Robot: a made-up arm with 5 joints.
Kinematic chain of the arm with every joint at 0, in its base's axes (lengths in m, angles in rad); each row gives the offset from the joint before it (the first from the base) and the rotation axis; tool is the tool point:
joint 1: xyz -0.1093 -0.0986 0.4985 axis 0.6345 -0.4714 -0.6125
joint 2: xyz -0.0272 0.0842 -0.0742 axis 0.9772 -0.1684 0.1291
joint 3: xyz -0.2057 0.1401 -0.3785 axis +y
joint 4: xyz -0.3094 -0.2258 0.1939 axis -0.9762 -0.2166 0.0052
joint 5: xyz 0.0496 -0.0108 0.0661 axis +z
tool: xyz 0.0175 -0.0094 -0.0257
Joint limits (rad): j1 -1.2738..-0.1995 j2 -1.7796..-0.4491 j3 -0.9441..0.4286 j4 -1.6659..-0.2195 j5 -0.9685..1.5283
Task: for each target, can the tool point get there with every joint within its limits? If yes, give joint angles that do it. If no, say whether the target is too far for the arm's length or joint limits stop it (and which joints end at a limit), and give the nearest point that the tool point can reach.
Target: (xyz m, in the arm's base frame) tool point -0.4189 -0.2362 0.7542
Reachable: yes | joints -1.0572 -1.1780 0.2755 -0.8992 1.2623
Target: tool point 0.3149 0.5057 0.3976
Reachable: no: joint limits stop it (at a limit: joint 1, joint 2, joint 3, joint 4) | nearest point -0.4722 0.0058 0.5574 | short by 0.946 m
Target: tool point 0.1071 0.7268 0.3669
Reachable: no: joint limits stop it (at a limit: joint 1, joint 2, joint 3, joint 4, joint 5) | nearest point -0.4793 0.0096 0.5450 | short by 0.943 m
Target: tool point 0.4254 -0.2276 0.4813
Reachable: no: joint limits stop it (at a limit: joint 1, joint 2, joint 3) | nearest point -0.3095 -0.3191 0.7373 | short by 0.784 m
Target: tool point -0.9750 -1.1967 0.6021
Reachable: no: too far | nearest point -0.5737 -0.6818 0.5565 | short by 0.654 m
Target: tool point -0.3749 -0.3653 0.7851
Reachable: yes | joints -1.1685 -0.6632 0.1941 -0.8655 -0.7635
